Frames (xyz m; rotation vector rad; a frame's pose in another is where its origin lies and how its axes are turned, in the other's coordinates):
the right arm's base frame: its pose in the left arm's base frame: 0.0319 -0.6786 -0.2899 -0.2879 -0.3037 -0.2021
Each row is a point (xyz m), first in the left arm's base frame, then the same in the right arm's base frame.
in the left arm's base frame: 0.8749 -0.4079 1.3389
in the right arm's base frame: 1.2704 0.0516 1.3492
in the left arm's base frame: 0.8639 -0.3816 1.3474
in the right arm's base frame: 1.2588 0.0716 1.3680
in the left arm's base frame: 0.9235 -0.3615 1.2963
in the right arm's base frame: 1.2950 0.1173 1.3117
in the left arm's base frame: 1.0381 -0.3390 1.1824
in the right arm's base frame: 1.3621 0.1939 1.1843
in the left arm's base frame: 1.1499 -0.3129 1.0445
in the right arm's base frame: 1.4183 0.2791 1.0367
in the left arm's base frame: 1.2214 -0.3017 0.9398
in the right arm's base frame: 1.4498 0.3325 0.9256
